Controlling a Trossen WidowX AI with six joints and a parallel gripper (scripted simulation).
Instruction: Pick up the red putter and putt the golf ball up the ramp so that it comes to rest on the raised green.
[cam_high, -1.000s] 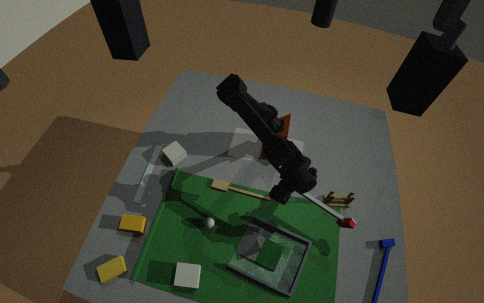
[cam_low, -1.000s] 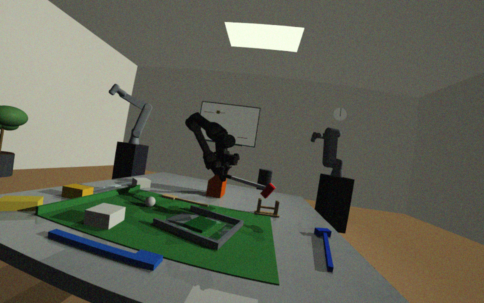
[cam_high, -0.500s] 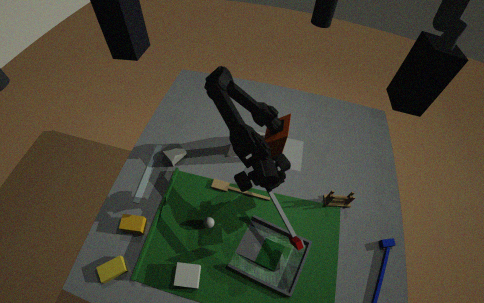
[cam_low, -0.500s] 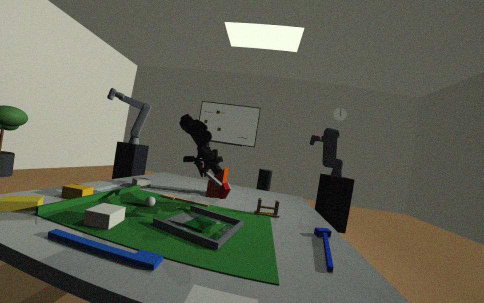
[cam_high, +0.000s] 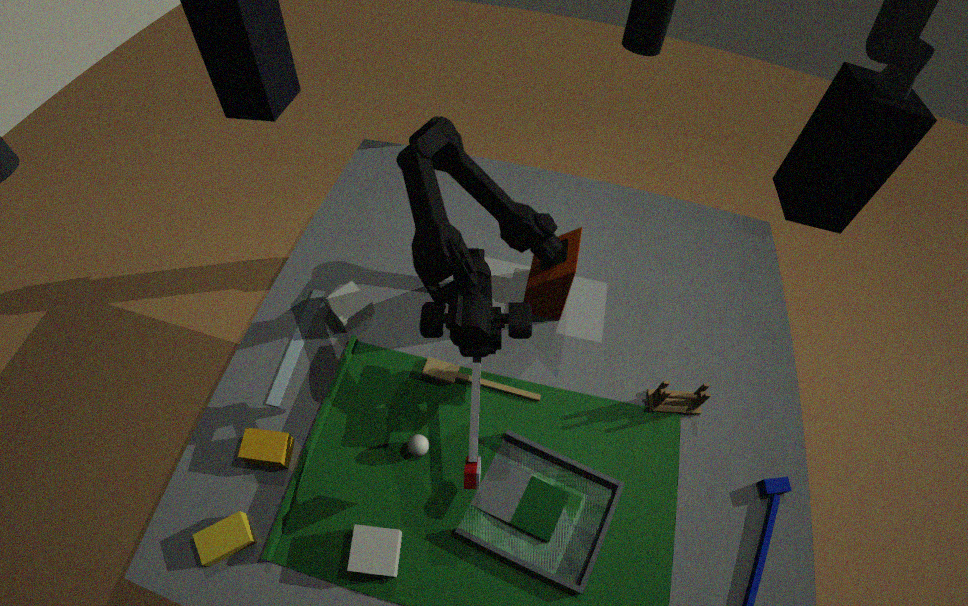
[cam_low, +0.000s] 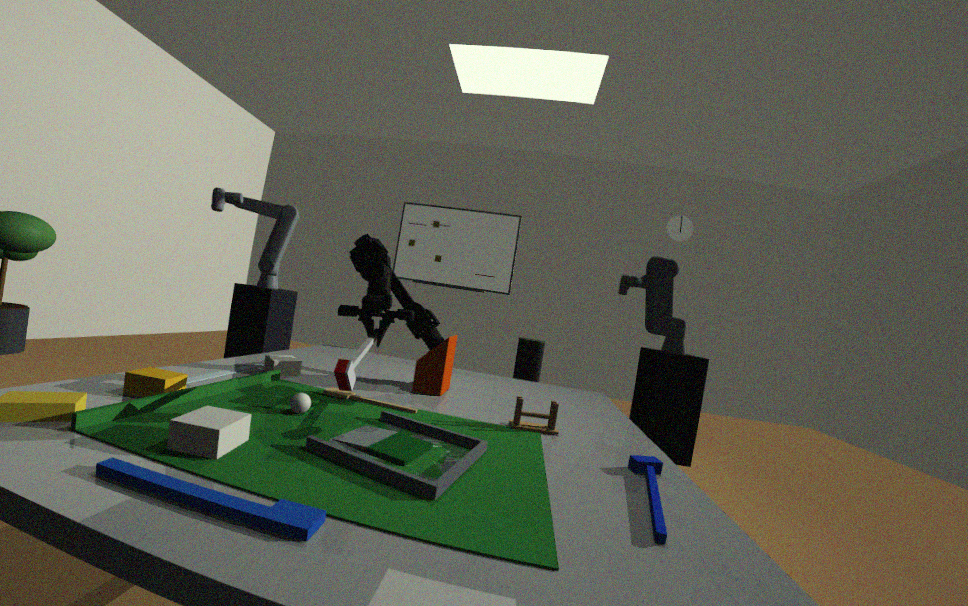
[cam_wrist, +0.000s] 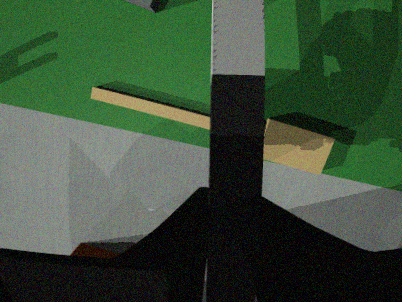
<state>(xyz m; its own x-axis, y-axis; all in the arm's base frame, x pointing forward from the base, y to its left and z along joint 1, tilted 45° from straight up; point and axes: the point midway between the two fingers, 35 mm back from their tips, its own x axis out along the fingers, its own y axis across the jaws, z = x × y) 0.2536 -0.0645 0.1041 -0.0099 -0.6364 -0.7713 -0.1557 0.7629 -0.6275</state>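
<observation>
Right now the wooden mallet is 140 mm below my gripper tip, 10 mm to the right of it and 10 mm ahead of it. The rest, counted from my gripper tip: green mat (230 mm ahead, 140 mm below, 70 mm to the left); white golf ball (180 mm ahead, 120 mm below, 80 mm to the right); red putter (120 mm ahead, 20 mm to the left).
</observation>
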